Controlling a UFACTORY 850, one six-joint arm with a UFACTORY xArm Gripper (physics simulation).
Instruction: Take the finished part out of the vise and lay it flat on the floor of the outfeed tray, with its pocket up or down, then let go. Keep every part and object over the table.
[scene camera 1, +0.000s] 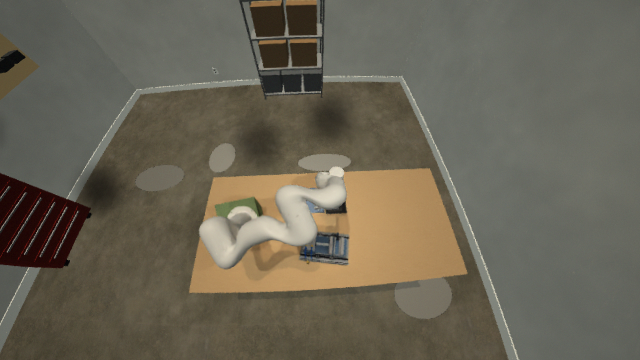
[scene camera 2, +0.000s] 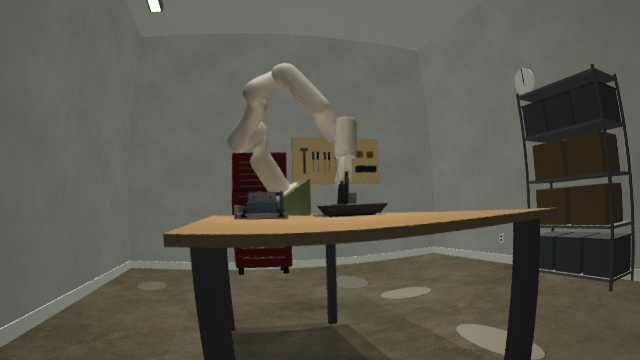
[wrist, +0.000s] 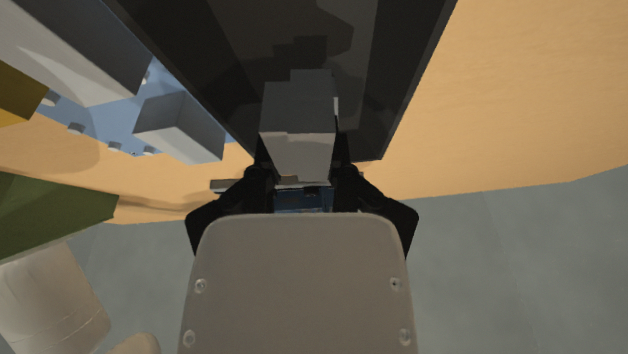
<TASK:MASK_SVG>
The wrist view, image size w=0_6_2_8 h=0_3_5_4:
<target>my gripper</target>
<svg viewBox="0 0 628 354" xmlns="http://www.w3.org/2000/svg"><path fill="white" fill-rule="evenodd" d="M337 115L335 115L336 136L328 175L331 187L334 188L332 213L274 213L273 188L278 185L278 181L281 181L281 175L278 174L259 134L254 164L245 169L243 177L223 192L217 200L212 200L193 210L185 217L185 226L195 259L183 310L177 354L418 354L414 309L405 260L419 221L419 215L413 208L391 197L384 196L378 188L359 175L358 168L350 163L347 134L339 133Z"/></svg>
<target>grey part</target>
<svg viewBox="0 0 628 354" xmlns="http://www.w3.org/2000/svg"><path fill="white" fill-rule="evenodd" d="M291 69L290 81L265 82L259 134L279 175L297 175L299 182L327 181L336 136L331 69Z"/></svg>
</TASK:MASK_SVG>
